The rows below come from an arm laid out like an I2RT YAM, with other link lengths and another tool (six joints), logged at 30 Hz.
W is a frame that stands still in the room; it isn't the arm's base.
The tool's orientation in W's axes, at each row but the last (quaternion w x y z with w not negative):
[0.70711 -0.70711 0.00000 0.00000]
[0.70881 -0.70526 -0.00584 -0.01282]
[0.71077 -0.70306 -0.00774 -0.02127]
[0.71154 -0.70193 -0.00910 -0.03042]
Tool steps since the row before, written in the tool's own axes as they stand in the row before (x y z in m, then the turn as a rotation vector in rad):
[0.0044 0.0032 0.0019 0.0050 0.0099 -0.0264]
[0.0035 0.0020 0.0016 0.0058 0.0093 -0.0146]
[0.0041 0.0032 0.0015 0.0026 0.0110 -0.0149]
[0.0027 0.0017 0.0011 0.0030 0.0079 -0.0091]
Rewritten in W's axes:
[0.0044 0.0019 -0.0032 0.0050 -0.0264 -0.0099]
[0.0036 0.0016 -0.0019 0.0059 -0.0146 -0.0092]
[0.0043 0.0015 -0.0030 0.0028 -0.0148 -0.0111]
[0.0028 0.0010 -0.0015 0.0032 -0.0091 -0.0079]

